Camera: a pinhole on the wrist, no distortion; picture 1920 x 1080 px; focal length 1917.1 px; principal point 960.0 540.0 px. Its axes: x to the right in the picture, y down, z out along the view. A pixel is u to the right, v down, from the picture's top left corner.
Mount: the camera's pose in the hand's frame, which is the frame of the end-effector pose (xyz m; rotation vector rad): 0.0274 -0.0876 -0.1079 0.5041 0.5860 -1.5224
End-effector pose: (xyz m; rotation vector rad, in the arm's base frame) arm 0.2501 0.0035 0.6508 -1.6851 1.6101 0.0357
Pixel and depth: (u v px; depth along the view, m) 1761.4 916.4 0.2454
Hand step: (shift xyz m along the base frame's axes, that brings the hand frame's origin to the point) 0.2982 -0.0993 0.1130
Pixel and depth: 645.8 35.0 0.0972
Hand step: 0.1083 -0.0332 0.0812
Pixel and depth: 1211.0 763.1 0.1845
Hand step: 0.2106 -0.0632 0.0730
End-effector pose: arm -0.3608 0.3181 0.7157 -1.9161 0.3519 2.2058
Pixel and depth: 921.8 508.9 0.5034
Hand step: -0.1530 0.4698 -0.0218
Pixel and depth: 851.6 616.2 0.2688
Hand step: -0.0333 0.2687 -0.0471
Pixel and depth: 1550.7 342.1 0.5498
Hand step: -0.0229 0.6062 0.0126
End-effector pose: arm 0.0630 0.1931 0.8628 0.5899 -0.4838 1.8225
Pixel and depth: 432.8 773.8 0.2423
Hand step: 0.1822 0.0411 0.1442
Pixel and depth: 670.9 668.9 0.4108
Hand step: 0.3068 0.0048 0.2517
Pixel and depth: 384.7 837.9 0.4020
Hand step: 0.2534 -0.0006 0.2948
